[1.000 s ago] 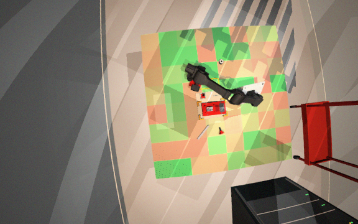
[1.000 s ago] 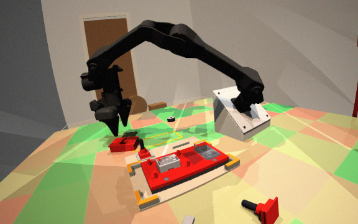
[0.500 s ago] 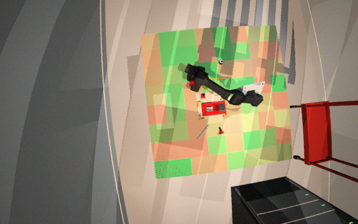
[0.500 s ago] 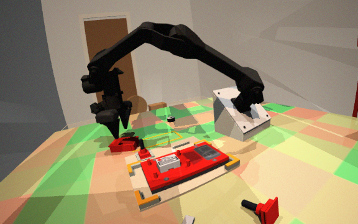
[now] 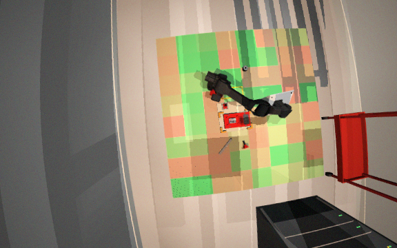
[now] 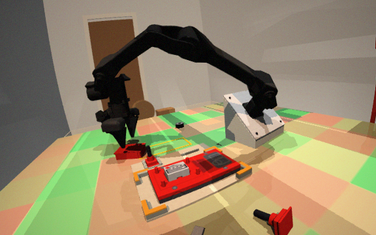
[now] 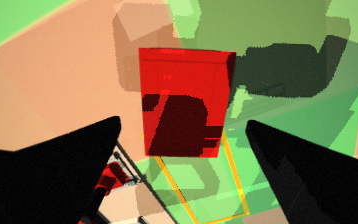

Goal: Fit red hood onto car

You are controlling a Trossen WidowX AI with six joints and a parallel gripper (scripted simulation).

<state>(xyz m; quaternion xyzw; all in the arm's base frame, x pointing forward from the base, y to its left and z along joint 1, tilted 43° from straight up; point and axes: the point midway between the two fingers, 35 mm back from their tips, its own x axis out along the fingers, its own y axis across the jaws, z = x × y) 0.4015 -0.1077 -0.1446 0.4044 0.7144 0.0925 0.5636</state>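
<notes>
My gripper tip is 30 mm above the red hood. Round my gripper tip: white engine block (70 mm behind, 240 mm to the left, 20 mm below); then black ring (260 mm behind, 150 mm to the right, 40 mm below); then grey bar (10 mm ahead, 420 mm to the left, 40 mm below).
</notes>
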